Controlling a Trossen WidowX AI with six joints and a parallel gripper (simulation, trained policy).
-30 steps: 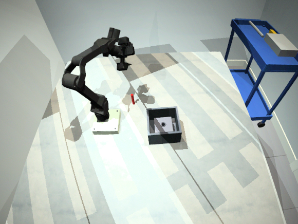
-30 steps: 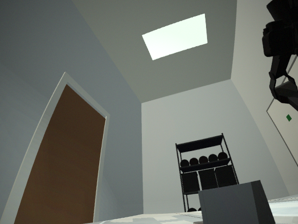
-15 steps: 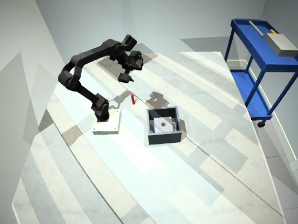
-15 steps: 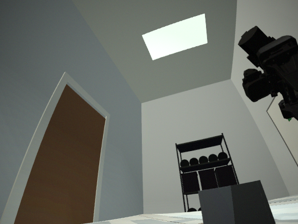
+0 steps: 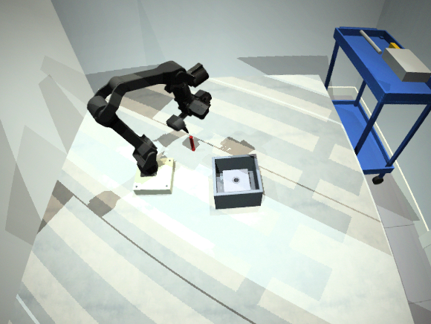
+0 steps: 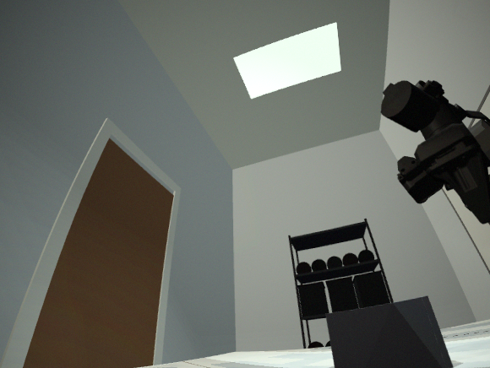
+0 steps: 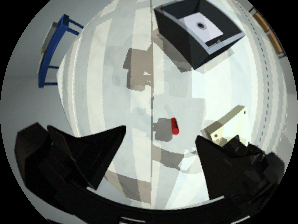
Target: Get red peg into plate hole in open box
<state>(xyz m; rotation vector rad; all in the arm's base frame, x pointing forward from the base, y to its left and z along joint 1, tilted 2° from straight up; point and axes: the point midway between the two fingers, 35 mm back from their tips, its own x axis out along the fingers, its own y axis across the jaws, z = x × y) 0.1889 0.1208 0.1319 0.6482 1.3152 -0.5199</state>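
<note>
Now: gripper tip 3 cm past the red peg, 1 cm to the left of it and 10 cm above it. From my gripper tip the other things lie so: dark box: 13 cm ahead, 21 cm to the right, 11 cm below; then pale plate: 13 cm ahead, 21 cm to the right, 9 cm below.
</note>
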